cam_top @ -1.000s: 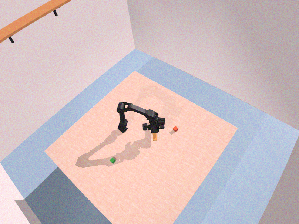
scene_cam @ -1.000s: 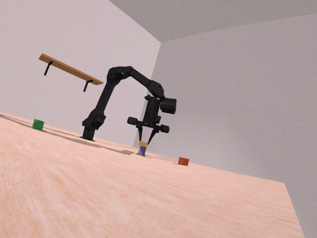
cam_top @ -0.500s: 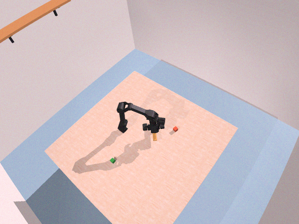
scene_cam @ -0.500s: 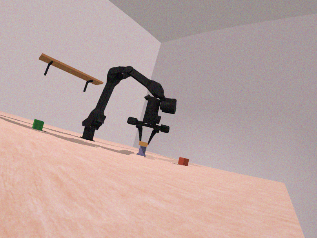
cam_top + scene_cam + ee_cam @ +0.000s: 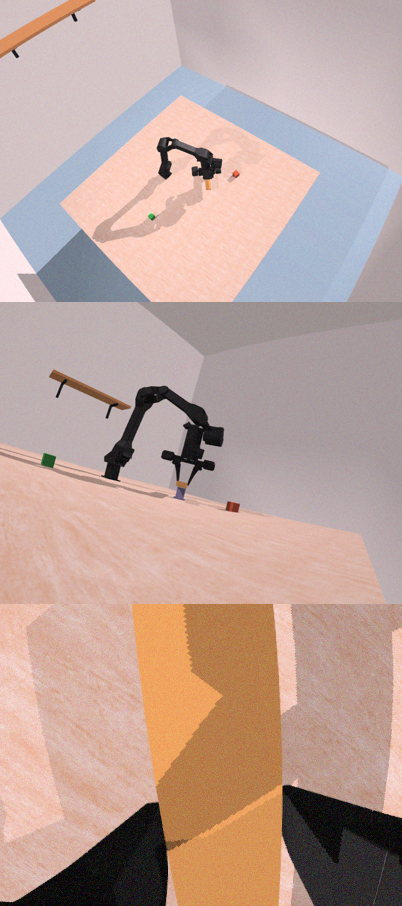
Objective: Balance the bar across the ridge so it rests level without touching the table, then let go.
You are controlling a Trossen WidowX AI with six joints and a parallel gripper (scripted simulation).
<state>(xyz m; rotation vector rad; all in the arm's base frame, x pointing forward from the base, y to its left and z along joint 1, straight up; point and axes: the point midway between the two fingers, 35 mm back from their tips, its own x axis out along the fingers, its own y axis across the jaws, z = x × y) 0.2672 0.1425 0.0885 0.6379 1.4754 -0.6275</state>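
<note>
Now: the bar 2 cm to the left of my gripper tip and 2 cm behind it. From my gripper tip the other things lie so: green cube (43 cm to the right, 11 cm behind, 4 cm below); red cube (15 cm to the left, 13 cm ahead, 4 cm below).
</note>
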